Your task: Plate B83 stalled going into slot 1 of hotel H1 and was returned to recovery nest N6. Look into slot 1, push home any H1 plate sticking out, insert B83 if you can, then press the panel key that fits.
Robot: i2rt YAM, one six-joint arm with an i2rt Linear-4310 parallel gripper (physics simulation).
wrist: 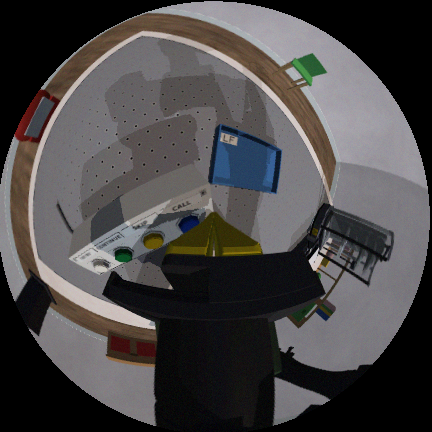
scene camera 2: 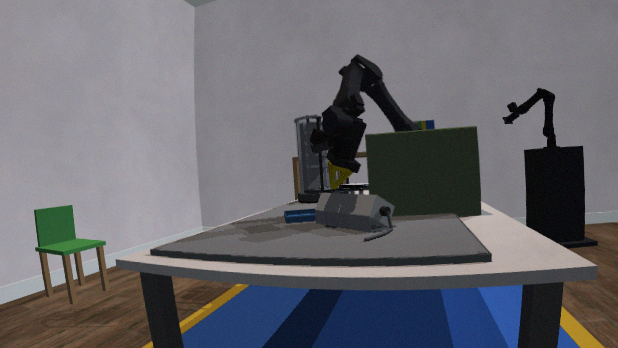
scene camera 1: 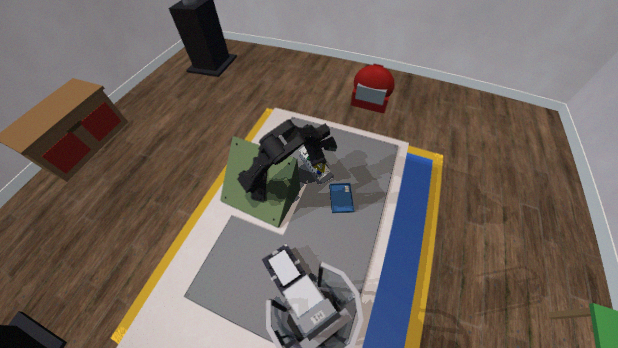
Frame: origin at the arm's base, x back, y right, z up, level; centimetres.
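Seen in the pictures: gripper, fingertip midpoint: (wrist: 213, 216) (scene camera 2: 332, 188) (scene camera 1: 323, 172); arm's base, origin of the base link: (scene camera 2: 416, 165) (scene camera 1: 259, 179).
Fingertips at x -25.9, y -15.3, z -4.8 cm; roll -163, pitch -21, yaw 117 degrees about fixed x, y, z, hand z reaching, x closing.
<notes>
Pixels of each thing's top centre, then the offset from my fingertips to it. "spot": a spot on its surface instead.
- grey panel, middle of its top: (wrist: 123, 240) (scene camera 2: 351, 192) (scene camera 1: 315, 157) dx +6.1, dy -8.1, dz -0.8 cm
- white key, middle of its top: (wrist: 98, 269) dx +13.0, dy -11.7, dz -1.7 cm
- green CONTINUE key, middle of its top: (wrist: 120, 258) dx +9.4, dy -8.3, dz -1.7 cm
- yellow SKIP key, middle of its top: (wrist: 152, 243) dx +5.8, dy -4.8, dz -1.7 cm
- blue CALL key, middle of its top: (wrist: 189, 226) dx +2.2, dy -1.3, dz -1.7 cm
- Hotel H1, middle of its top: (scene camera 1: 312, 310) (scene camera 2: 319, 114) dx -13.5, dy +60.4, dz +31.5 cm
- white plate, middle of its top: (scene camera 1: 283, 267) (scene camera 2: 356, 184) (wrist: 309, 262) dx +2.7, dy +47.2, dz -1.7 cm
- blue tray, middle of its top: (wrist: 253, 161) (scene camera 2: 301, 212) (scene camera 1: 341, 196) dx -11.4, dy +6.5, dz -7.4 cm
- cable, surface spot: (scene camera 2: 378, 235) spot: dx +13.0, dy -24.7, dz -8.6 cm
My gripper (scene camera 2: 332, 187) (wrist: 213, 216) is shut and empty, its yellow fingertips together over the CALL end of the grey panel (scene camera 2: 345, 210) (wrist: 167, 186). In the wrist view the panel has a white key (wrist: 101, 265), a green CONTINUE key (wrist: 123, 254), a yellow SKIP key (wrist: 153, 240) and a blue CALL key (wrist: 189, 224) just left of the fingertips. The white key's label is unclear. Hotel H1 (scene camera 1: 317, 317) (scene camera 2: 308, 150) stands away from the gripper. A white plate (scene camera 1: 284, 267) lies on a dark holder beside it; its name is unreadable. Slot 1's inside cannot be made out.
A blue tray (scene camera 1: 342, 200) (scene camera 2: 299, 216) (wrist: 247, 160) marked LF lies beside the panel. A big green block (scene camera 1: 235, 175) (scene camera 2: 422, 172) stands by the arm's base. A cable (scene camera 2: 378, 235) runs from the panel. Clear curved guards (scene camera 1: 356, 295) flank the hotel.
</notes>
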